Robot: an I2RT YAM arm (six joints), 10 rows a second.
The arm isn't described. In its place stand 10 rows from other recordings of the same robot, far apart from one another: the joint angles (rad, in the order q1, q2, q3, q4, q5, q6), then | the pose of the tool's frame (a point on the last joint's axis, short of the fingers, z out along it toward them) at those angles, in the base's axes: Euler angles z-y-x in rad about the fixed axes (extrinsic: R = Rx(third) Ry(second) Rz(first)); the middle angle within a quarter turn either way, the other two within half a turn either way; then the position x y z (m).
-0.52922, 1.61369, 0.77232, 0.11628, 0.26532, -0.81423 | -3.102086 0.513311 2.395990 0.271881 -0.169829 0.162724
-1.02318, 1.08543, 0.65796, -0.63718, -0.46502, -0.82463 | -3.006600 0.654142 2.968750 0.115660 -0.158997 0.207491
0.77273, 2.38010, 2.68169, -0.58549, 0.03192, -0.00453 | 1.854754 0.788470 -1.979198 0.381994 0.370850 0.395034
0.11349, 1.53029, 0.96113, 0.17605, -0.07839, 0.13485 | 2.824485 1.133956 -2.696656 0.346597 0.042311 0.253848
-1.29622, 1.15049, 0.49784, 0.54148, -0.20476, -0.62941 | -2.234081 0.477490 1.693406 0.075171 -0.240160 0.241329
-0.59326, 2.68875, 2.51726, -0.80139, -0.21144, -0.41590 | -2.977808 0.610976 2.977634 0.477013 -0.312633 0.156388
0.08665, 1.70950, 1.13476, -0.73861, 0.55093, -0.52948 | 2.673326 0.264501 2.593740 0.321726 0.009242 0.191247
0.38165, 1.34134, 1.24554, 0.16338, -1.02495, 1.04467 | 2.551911 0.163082 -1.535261 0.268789 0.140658 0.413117
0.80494, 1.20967, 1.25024, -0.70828, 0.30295, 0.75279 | 3.008372 0.824996 -2.627929 0.183629 0.175628 0.363502
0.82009, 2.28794, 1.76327, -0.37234, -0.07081, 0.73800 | 2.920792 0.382057 -2.568220 0.341923 0.370202 0.156098
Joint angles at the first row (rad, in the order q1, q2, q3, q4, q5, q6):
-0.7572 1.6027 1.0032 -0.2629 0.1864 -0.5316
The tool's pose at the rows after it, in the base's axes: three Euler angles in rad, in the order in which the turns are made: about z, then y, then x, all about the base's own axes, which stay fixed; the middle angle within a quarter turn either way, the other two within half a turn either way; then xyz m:
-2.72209 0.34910 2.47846 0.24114 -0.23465 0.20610
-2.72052 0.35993 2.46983 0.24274 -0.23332 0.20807
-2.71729 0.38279 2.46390 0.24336 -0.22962 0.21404
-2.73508 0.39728 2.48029 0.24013 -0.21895 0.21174
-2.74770 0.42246 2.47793 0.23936 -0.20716 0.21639
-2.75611 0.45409 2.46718 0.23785 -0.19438 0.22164
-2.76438 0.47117 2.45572 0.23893 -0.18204 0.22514
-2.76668 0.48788 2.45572 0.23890 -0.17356 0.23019
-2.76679 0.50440 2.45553 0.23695 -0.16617 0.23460
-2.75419 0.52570 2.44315 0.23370 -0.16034 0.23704
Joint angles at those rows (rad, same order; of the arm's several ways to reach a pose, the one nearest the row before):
-0.7518 1.6044 1.0032 -0.2532 0.1901 -0.5249
-0.7456 1.5999 1.0032 -0.2454 0.1901 -0.5241
-0.7373 1.5802 1.0032 -0.2480 0.1805 -0.5201
-0.7206 1.5478 0.9633 -0.2464 0.1710 -0.5186
-0.6944 1.5062 0.9390 -0.2497 0.1702 -0.5155
-0.6654 1.4577 0.9095 -0.2447 0.1715 -0.5120
-0.6286 1.4236 0.8899 -0.2448 0.1907 -0.5023
-0.6049 1.3957 0.8851 -0.2603 0.1948 -0.4899
-0.5878 1.3650 0.8760 -0.2731 0.1948 -0.4801
-0.5772 1.3331 0.8548 -0.2627 0.1935 -0.4706

